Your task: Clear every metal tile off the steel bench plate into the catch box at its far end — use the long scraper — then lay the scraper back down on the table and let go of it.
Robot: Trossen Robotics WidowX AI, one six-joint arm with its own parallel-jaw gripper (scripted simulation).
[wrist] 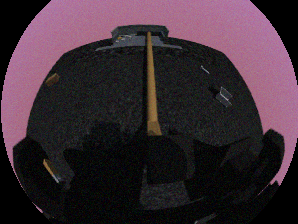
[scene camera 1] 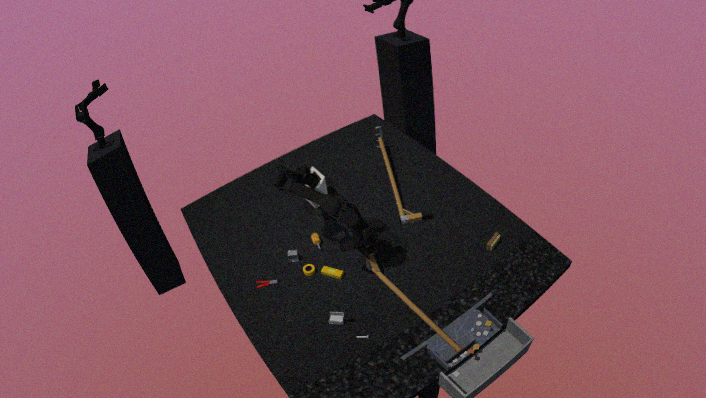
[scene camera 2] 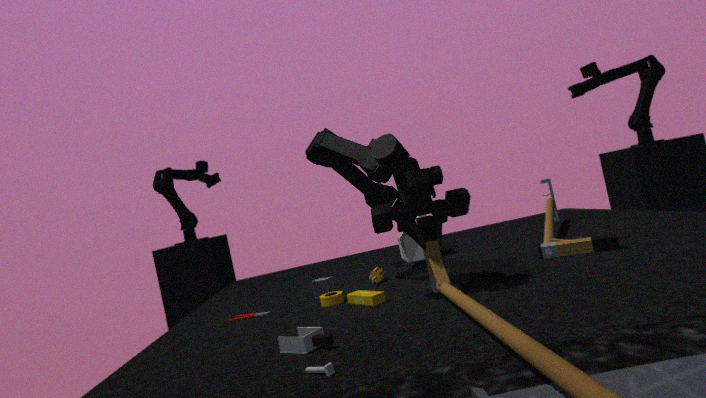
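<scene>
I can see my gripper (scene camera 2: 433,246), and the wrist view (wrist: 157,132) has the gripper too. Then there is a long scraper (scene camera 1: 370,263), and I see the scraper in the wrist view (wrist: 169,158) as well.
</scene>
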